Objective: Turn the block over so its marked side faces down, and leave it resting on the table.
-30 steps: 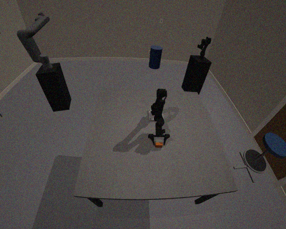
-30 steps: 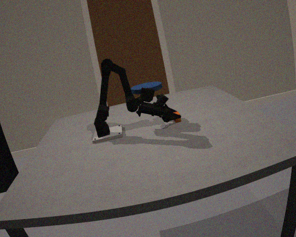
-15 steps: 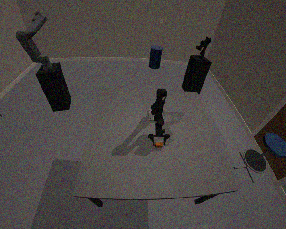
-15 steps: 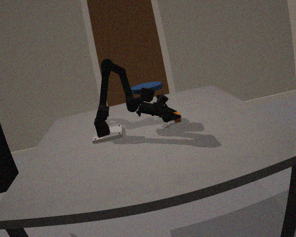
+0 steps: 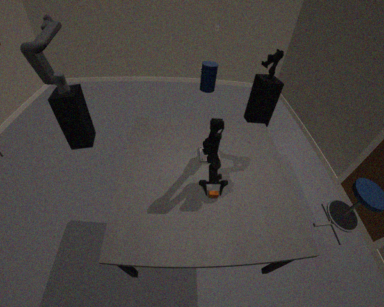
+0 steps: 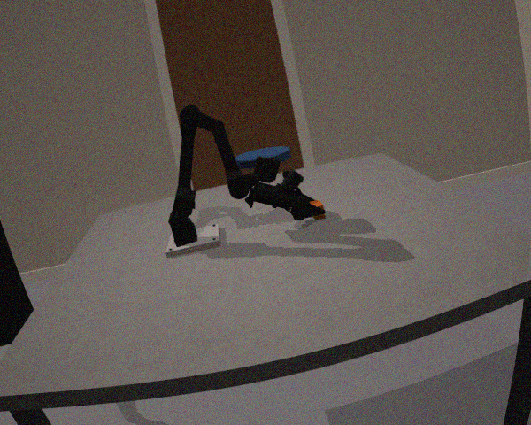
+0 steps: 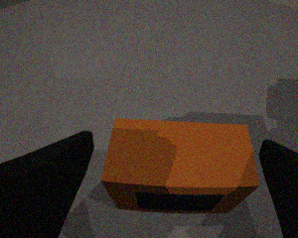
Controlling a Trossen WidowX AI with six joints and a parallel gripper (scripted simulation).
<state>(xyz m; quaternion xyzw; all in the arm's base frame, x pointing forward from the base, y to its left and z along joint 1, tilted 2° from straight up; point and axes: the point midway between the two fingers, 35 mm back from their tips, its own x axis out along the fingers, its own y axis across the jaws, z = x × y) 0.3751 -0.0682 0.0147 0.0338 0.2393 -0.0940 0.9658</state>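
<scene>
Now: the orange block 2 cm behind my gripper tip.
</scene>
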